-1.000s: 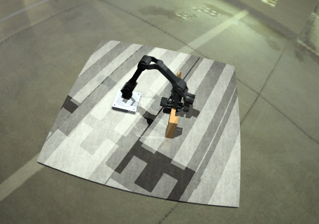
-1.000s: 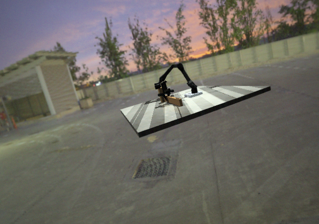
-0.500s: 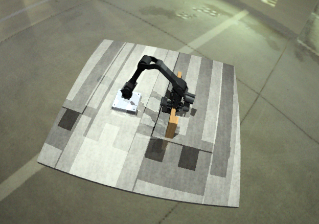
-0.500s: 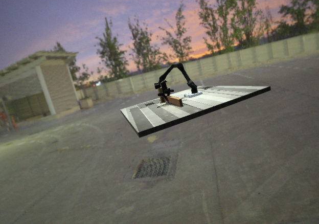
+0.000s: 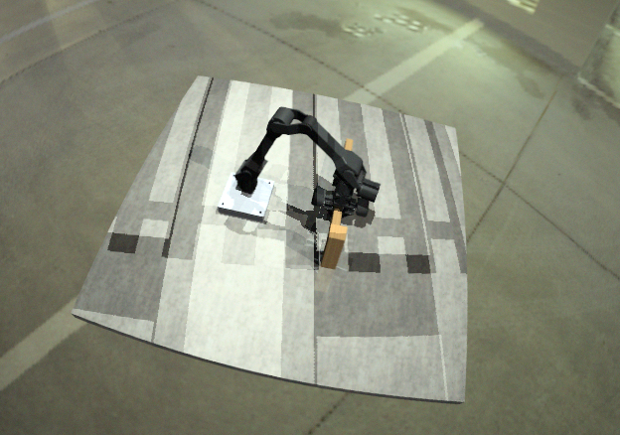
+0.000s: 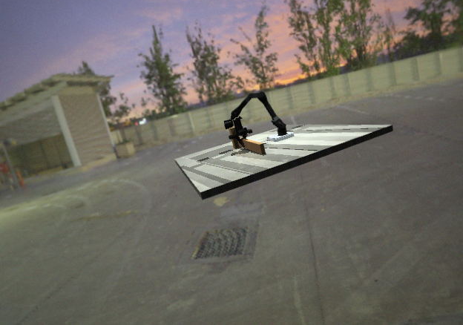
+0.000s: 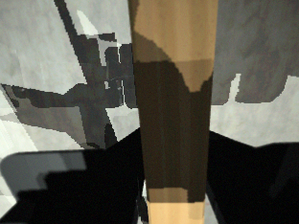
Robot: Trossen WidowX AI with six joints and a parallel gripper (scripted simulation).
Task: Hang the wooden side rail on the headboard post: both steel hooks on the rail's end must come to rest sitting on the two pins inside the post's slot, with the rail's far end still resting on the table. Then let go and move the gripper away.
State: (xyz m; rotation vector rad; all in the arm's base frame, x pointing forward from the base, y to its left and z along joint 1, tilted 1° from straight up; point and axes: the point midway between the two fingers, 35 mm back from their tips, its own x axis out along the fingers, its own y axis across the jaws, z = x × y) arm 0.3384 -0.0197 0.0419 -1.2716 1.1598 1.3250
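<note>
My gripper tip is 150 mm to the left of the wooden headboard post, 50 mm below it and 30 mm short of it.
</note>
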